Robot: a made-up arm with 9 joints. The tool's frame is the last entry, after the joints.
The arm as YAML. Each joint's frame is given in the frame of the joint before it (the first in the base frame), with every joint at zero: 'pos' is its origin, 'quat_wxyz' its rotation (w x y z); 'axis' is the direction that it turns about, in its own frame. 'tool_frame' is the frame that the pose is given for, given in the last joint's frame.
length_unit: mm
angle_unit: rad
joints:
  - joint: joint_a
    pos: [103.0, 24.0, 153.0]
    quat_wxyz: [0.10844, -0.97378, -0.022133, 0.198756]
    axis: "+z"
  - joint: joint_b
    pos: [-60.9, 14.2, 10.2]
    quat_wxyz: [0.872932, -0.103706, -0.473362, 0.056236]
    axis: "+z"
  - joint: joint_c
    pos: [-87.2, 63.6, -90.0]
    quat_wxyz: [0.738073, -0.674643, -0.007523, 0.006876]
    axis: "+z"
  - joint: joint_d
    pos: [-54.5, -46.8, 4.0]
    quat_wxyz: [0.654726, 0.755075, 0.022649, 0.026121]
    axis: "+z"
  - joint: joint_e
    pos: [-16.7, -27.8, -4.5]
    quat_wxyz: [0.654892, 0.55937, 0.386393, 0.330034]
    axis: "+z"
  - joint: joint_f
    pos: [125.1, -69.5, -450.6]
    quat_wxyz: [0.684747, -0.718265, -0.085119, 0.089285]
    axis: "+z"
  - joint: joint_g
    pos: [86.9, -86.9, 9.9]
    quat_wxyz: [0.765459, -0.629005, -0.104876, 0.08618]
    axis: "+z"
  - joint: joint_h
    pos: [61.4, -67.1, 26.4]
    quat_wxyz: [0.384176, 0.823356, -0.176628, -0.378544]
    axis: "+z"
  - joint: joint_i
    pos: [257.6, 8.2, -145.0]
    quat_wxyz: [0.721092, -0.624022, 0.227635, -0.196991]
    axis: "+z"
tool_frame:
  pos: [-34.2, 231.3, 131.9]
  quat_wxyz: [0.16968, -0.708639, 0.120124, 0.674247]
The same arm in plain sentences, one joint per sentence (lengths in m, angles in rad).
The arm has nine revolute joints in a row. What follows holds with every joint at zero, and every direction is one of the base frame's.
Joint 1 is mounted 0.1030 m along +x and 0.0240 m along +y and 0.1530 m along +z from the base frame's origin and turns about the direction (-0.391889, 0.202394, -0.897474).
Joint 2 is mounted 0.0600 m along -x and 0.0170 m along -y and 0.0110 m along +z from joint 1 and turns about the direction (-0.978891, -0.089599, -0.183698).
Joint 3 is mounted 0.0780 m along +x and 0.0570 m along -y and 0.1020 m along +z from joint 2 and turns about -y.
Joint 4 is mounted 0.0560 m along -x and 0.0040 m along -y and 0.0450 m along +z from joint 3 and turns about the direction (-0.95832, 0.141303, -0.248305).
Joint 5 is mounted 0.0040 m along +x and 0.0270 m along +y and 0.0180 m along +z from joint 4 and turns about the direction (0.212404, 0.47491, -0.854017).
Joint 6 is mounted 0.0120 m along -x and 0.3230 m along -y and 0.3450 m along +z from joint 5 and turns about the direction (-0.979771, 0.178695, -0.090097).
Joint 7 is mounted 0.0050 m along -x and 0.0320 m along -y and 0.1190 m along -z from joint 6 and turns about the direction (-0.309614, -0.182208, 0.933241).
Joint 8 is mounted 0.0830 m along -x and 0.0450 m along -y and 0.0080 m along -z from joint 7 and turns about the direction (-0.180193, 0.927761, -0.326786).
Joint 9 is mounted 0.1150 m along -x and 0.2300 m along -y and 0.1460 m along -z from joint 8 and turns about the direction (-0.996361, -0.078497, -0.033199).
The tool frame, which is the frame that the pose is given for, is mounted 0.1200 m along -x and 0.2080 m along -y and 0.1200 m along +z from joint 9; its axes are the base frame's turned by roll 0.0000, pitch 0.0000 and yaw 0.0000 rad (as in URDF: about the fixed x, then y, then z).

